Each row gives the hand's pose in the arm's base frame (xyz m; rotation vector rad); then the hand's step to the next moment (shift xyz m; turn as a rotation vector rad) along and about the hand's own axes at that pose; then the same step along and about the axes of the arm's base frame.
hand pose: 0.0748 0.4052 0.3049 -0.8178 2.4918 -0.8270
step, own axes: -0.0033 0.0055 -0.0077 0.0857 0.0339 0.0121
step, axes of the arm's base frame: -0.0037 0.0089 0.0028 -0.0720 -0.0370 -0.0456
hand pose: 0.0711 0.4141 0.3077 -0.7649 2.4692 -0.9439
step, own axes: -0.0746 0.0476 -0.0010 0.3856 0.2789 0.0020
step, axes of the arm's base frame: 0.0407 0.0758 -0.0208 -0.3959 -0.0621 -0.2568
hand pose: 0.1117 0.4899 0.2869 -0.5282 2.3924 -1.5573
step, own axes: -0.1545 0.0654 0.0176 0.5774 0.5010 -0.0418
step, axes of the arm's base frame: 0.1358 0.0747 -0.0666 -0.6242 -0.0252 -0.4426
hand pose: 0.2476 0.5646 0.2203 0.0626 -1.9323 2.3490
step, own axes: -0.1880 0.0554 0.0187 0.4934 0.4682 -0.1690
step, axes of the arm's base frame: 0.1806 -0.0384 -0.0683 -0.5333 0.1015 -0.4433
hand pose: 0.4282 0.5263 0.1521 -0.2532 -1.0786 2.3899
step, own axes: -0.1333 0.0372 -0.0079 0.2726 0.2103 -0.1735
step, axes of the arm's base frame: 0.1034 -0.0843 -0.0377 -0.2479 0.1352 -0.2625
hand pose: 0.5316 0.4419 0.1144 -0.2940 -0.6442 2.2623
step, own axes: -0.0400 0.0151 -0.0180 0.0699 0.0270 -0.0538
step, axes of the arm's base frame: 0.0255 -0.0314 -0.0227 -0.0436 0.0539 -0.0609
